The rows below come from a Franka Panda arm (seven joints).
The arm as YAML. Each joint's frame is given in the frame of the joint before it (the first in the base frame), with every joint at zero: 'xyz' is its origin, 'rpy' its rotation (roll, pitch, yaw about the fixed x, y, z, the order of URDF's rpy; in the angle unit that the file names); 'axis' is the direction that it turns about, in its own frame. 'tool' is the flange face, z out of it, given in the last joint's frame.
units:
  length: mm
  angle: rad
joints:
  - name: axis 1
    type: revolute
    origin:
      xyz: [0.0, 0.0, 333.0]
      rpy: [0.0, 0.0, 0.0]
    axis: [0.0, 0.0, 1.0]
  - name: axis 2
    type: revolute
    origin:
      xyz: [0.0, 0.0, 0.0]
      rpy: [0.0, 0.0, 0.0]
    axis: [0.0, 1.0, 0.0]
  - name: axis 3
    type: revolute
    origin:
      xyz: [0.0, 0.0, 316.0]
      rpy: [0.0, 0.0, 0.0]
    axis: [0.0, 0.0, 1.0]
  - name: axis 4
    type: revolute
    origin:
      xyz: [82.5, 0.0, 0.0]
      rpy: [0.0, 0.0, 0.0]
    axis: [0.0, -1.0, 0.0]
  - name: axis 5
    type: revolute
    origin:
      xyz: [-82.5, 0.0, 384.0]
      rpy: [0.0, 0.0, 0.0]
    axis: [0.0, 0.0, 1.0]
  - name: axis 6
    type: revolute
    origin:
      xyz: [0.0, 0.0, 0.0]
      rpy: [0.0, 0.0, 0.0]
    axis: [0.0, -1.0, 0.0]
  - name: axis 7
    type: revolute
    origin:
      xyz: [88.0, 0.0, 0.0]
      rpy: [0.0, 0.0, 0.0]
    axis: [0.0, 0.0, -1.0]
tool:
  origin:
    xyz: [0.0, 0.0, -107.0]
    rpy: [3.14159, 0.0, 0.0]
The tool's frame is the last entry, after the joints.
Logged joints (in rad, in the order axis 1, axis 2, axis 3, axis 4, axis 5, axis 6, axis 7), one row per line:
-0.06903 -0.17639 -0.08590 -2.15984 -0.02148 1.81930 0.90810
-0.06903 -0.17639 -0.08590 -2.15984 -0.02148 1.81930 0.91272
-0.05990 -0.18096 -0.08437 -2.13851 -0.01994 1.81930 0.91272
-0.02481 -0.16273 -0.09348 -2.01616 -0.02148 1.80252 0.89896
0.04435 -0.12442 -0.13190 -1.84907 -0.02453 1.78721 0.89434
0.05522 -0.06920 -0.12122 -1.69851 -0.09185 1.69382 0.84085
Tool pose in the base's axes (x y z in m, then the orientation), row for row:
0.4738 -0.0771 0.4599 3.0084 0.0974 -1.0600
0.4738 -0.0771 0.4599 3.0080 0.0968 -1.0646
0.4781 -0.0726 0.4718 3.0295 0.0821 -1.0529
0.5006 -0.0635 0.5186 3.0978 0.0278 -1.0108
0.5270 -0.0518 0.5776 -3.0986 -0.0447 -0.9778
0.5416 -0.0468 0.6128 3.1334 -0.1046 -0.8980
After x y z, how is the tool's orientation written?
As angles about the fixed x, y, z axes (roll, pitch, yaw), in radians.
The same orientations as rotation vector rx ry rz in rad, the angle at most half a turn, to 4 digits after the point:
2.6514 -1.5420 -0.2324
2.6476 -1.5479 -0.2321
2.6663 -1.5413 -0.1962
2.7268 -1.5078 -0.0709
-2.7581 1.4655 -0.0932
2.7795 -1.3400 0.1400

